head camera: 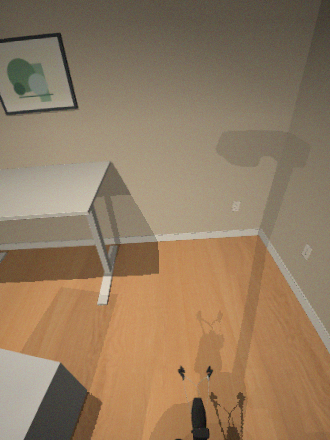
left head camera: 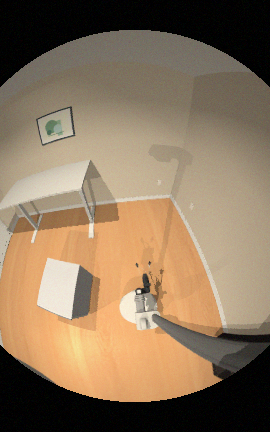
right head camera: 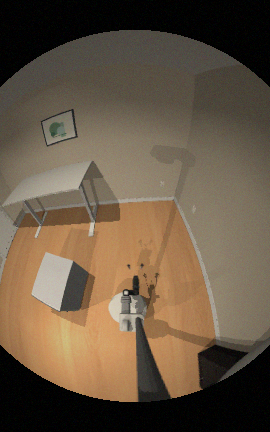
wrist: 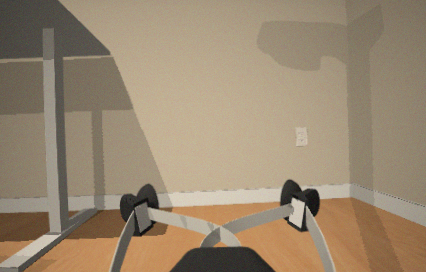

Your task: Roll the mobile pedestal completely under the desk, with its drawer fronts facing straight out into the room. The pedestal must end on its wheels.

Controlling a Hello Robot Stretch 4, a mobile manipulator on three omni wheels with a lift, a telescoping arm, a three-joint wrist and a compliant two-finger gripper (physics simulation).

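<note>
The mobile pedestal, a box with a white top and dark grey side, stands upright on the floor at the lower left of the head views, out in front of the desk. Its drawer fronts and wheels do not show. The desk stands against the far wall at the left; its right leg also shows in the wrist view. My gripper is open and empty, to the right of the pedestal and apart from it, pointing towards the far wall.
A framed picture hangs above the desk. The right side wall meets the far wall in a corner. A wall outlet is on the far wall. A dark box stands at the lower right of the right head view.
</note>
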